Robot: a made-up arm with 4 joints. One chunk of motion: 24 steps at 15 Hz.
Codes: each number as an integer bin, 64 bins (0 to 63) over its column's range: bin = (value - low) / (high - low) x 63, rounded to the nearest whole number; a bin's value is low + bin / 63 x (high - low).
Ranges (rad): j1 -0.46..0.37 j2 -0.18..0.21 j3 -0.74..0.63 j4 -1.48..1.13
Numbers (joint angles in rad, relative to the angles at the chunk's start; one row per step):
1: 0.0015 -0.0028 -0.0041 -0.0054
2: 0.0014 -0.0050 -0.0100 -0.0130
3: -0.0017 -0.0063 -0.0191 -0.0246
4: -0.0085 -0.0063 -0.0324 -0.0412
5: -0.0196 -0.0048 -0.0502 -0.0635
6: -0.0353 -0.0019 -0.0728 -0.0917
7: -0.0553 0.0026 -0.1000 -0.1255
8: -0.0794 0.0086 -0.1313 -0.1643
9: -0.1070 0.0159 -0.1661 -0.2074
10: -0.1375 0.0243 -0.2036 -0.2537
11: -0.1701 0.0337 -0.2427 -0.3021
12: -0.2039 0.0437 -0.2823 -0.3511
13: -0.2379 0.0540 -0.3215 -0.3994
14: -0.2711 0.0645 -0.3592 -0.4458
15: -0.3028 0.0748 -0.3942 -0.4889
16: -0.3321 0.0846 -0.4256 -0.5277
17: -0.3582 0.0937 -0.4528 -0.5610
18: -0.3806 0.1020 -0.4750 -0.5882
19: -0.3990 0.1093 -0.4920 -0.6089
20: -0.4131 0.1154 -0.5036 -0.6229
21: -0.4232 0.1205 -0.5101 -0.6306
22: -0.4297 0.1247 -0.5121 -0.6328
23: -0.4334 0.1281 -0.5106 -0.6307
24: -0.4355 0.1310 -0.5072 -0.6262
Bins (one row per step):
1: 35 29 34 36
2: 35 28 34 35
3: 35 28 33 35
4: 34 28 33 35
5: 33 28 32 34
6: 32 29 31 34
7: 31 29 29 33
8: 29 30 28 32
9: 27 32 26 31
10: 24 33 25 30
11: 22 35 23 28
12: 19 36 21 27
13: 17 38 19 26
14: 14 39 18 25
15: 12 41 16 24
16: 10 43 14 23
17: 8 44 13 22
18: 6 46 12 22
19: 5 47 11 21
20: 4 48 11 21
21: 3 49 11 21
22: 2 49 10 20
23: 2 50 11 21
24: 2 50 11 21

